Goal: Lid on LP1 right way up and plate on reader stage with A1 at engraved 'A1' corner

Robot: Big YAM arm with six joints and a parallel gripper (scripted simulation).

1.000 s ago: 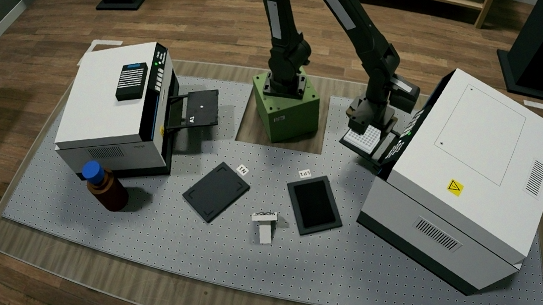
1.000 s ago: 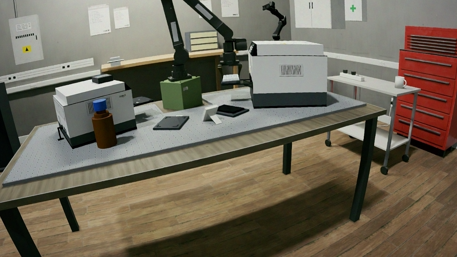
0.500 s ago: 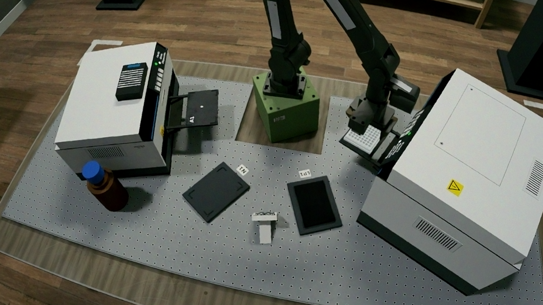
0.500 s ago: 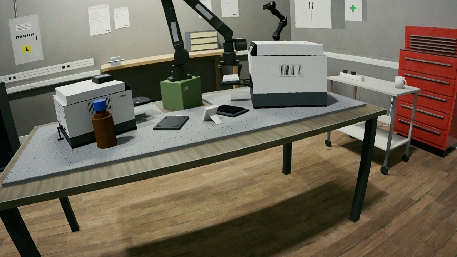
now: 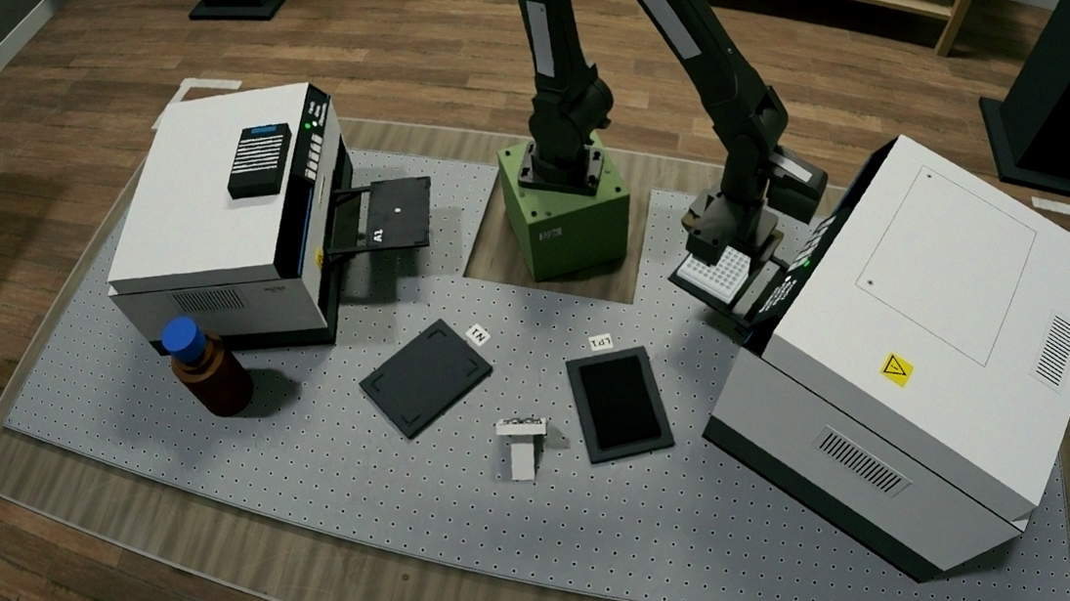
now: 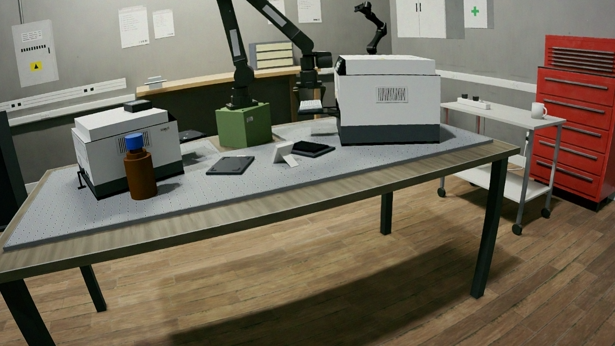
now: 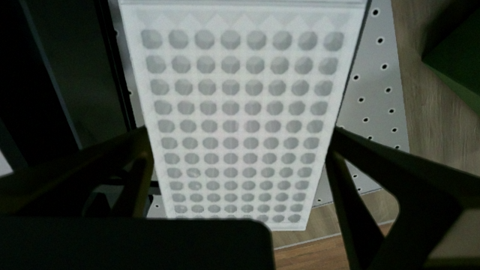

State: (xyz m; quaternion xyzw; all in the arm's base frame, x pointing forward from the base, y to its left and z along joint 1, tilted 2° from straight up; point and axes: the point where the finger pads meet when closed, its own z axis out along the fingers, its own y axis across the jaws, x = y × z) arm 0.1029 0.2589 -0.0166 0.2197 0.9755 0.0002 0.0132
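The well plate is right at my hand. From my hand the other things lie so: LP1 pad 200 mm ahead, 120 mm to the right, 120 mm below; then dark lid 200 mm ahead, 120 mm to the right, 110 mm below; then N1 nest 400 mm to the right, 210 mm ahead, 120 mm below.
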